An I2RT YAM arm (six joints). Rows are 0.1 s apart.
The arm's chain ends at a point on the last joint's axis. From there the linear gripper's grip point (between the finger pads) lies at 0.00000 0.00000 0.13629 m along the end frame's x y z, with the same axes.
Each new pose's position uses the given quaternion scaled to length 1; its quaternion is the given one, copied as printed.
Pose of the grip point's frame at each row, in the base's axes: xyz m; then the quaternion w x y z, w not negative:
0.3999 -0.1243 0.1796 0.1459 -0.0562 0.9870 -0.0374
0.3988 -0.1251 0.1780 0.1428 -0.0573 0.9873 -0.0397
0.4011 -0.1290 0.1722 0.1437 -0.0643 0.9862 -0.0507
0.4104 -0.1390 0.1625 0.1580 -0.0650 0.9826 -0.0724
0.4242 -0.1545 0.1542 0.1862 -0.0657 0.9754 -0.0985
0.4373 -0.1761 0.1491 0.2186 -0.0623 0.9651 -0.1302
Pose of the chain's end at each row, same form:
0.3601 -0.1165 0.3097 0.1459 -0.0562 0.9870 -0.0374
0.3598 -0.1166 0.3083 0.1428 -0.0573 0.9873 -0.0397
0.3616 -0.1179 0.3022 0.1437 -0.0643 0.9862 -0.0507
0.3668 -0.1224 0.2906 0.1580 -0.0650 0.9826 -0.0724
0.3729 -0.1316 0.2784 0.1862 -0.0657 0.9754 -0.0985
0.3776 -0.1456 0.2677 0.2186 -0.0623 0.9651 -0.1302

